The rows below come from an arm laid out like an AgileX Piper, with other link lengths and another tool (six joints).
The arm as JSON. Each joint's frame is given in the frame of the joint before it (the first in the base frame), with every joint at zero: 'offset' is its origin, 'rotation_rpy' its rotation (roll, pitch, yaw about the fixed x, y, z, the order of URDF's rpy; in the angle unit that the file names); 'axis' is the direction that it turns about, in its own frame. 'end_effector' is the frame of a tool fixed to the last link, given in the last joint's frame.
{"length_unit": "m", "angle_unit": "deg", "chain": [
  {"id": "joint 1", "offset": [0.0, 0.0, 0.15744], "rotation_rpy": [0.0, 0.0, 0.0], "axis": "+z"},
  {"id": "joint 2", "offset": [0.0, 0.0, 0.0], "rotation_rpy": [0.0, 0.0, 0.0], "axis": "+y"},
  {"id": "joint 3", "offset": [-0.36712, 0.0, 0.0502], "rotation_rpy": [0.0, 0.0, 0.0], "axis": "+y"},
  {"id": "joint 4", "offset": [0.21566, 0.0, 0.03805], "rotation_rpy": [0.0, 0.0, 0.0], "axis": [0.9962, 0.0, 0.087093]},
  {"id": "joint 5", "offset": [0.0, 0.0, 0.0], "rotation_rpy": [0.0, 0.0, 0.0], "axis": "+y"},
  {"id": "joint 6", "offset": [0.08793, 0.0, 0.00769], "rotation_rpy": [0.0, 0.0, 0.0], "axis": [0.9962, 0.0, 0.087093]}
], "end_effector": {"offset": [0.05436, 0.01, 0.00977], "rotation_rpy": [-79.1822, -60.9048, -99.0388]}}
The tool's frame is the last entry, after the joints.
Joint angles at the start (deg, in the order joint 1, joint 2, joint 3, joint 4, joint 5, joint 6):
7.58 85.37 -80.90 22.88 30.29 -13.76
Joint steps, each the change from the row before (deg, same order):
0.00 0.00 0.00 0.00 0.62 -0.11
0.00 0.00 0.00 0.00 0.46 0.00
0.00 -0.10 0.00 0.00 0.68 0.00
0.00 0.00 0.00 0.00 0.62 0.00
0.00 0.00 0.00 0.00 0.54 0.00
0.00 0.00 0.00 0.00 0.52 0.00
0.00 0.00 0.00 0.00 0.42 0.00
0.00 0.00 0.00 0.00 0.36 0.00
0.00 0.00 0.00 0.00 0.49 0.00
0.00 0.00 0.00 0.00 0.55 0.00
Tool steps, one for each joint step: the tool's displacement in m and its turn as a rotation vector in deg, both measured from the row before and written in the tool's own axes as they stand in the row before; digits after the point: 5 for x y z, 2 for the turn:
-0.00152 0.00040 0.00001 -0.16 -0.60 -0.10
-0.00111 0.00029 0.00001 -0.12 -0.44 0.00
-0.00151 0.00014 -0.00077 -0.12 -0.58 -0.02
-0.00150 0.00040 0.00001 -0.16 -0.60 0.01
-0.00131 0.00035 0.00001 -0.14 -0.52 0.00
-0.00126 0.00033 0.00001 -0.13 -0.50 0.00
-0.00102 0.00027 0.00001 -0.11 -0.41 0.00
-0.00087 0.00023 0.00001 -0.09 -0.35 0.00
-0.00118 0.00031 0.00001 -0.13 -0.47 0.00
-0.00133 0.00035 0.00001 -0.14 -0.53 0.00

